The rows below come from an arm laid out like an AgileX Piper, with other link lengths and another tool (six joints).
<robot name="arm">
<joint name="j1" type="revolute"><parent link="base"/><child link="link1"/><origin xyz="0.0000 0.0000 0.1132"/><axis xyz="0 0 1"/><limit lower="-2.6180" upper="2.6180"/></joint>
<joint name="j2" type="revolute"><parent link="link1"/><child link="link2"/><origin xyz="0.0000 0.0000 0.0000"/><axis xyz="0 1 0"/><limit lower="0.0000" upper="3.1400"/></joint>
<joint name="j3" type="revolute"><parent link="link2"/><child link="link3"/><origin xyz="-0.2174 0.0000 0.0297"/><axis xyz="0 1 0"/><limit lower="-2.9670" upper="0.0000"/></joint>
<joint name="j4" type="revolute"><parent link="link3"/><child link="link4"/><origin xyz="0.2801 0.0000 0.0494"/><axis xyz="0.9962 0 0.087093"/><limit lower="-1.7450" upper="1.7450"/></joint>
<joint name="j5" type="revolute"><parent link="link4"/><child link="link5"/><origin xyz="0.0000 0.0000 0.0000"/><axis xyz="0 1 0"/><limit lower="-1.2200" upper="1.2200"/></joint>
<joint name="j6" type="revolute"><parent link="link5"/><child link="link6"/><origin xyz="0.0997 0.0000 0.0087"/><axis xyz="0.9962 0 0.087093"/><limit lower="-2.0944" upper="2.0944"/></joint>
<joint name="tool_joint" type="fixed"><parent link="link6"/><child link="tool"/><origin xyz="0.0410 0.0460 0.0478" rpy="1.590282 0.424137 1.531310"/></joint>
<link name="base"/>
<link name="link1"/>
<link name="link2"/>
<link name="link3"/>
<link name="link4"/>
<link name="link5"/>
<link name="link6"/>
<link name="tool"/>
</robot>
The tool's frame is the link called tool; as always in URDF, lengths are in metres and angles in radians.
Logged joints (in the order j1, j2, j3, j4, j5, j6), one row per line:
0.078 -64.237 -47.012 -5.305 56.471 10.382
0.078 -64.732 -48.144 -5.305 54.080 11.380
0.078 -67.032 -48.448 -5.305 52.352 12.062
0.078 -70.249 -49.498 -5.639 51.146 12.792
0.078 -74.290 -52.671 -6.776 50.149 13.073
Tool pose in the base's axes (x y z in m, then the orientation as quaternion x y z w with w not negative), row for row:
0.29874 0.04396 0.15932 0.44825 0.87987 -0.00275 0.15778
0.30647 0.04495 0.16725 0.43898 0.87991 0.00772 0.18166
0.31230 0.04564 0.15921 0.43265 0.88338 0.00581 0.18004
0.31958 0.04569 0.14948 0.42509 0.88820 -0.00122 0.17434
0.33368 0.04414 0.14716 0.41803 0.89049 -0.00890 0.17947
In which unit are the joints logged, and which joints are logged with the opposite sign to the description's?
The joints are logged in degrees. Opposite sign: j2, j6.
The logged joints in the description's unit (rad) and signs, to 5 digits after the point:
0.00136 1.12115 -0.82051 -0.09259 0.98560 -0.18120
0.00136 1.12979 -0.84027 -0.09259 0.94387 -0.19862
0.00136 1.16993 -0.84558 -0.09259 0.91371 -0.21052
0.00136 1.22608 -0.86390 -0.09842 0.89267 -0.22326
0.00136 1.29661 -0.91928 -0.11826 0.87527 -0.22817

